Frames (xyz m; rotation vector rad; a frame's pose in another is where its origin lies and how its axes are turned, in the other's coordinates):
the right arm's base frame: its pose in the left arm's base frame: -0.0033 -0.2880 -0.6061 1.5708 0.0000 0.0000
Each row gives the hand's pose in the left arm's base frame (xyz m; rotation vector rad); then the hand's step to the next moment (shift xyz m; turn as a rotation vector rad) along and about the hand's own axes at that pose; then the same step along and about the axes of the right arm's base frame.
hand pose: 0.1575 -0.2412 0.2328 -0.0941 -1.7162 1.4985
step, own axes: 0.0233 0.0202 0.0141 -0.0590 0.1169 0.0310
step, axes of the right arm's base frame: -0.0328 -0.0040 -0.0075 -0.0331 -0.1283 0.0236
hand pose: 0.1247 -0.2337 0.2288 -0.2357 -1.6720 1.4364
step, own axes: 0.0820 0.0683 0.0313 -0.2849 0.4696 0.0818
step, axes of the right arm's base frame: -0.0967 -0.0167 -0.0522 -0.0746 -0.5419 0.0959
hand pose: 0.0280 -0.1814 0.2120 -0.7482 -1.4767 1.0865
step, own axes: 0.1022 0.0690 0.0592 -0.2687 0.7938 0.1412
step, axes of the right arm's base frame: -0.0855 -0.0217 -0.1045 -0.1711 -0.8320 -0.0283
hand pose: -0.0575 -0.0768 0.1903 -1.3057 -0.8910 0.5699
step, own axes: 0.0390 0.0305 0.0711 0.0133 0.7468 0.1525
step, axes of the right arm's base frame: -0.0327 -0.0192 -0.0779 -0.0279 -0.7199 -0.2492
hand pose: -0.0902 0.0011 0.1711 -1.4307 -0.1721 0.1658
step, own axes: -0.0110 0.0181 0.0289 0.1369 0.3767 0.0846
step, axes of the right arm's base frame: -0.0172 -0.0143 -0.0280 0.1113 -0.3597 -0.1613
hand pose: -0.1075 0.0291 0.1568 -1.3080 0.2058 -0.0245
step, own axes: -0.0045 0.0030 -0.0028 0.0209 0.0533 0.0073
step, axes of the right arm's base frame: -0.0052 -0.0029 0.0013 0.0165 -0.0522 -0.0182
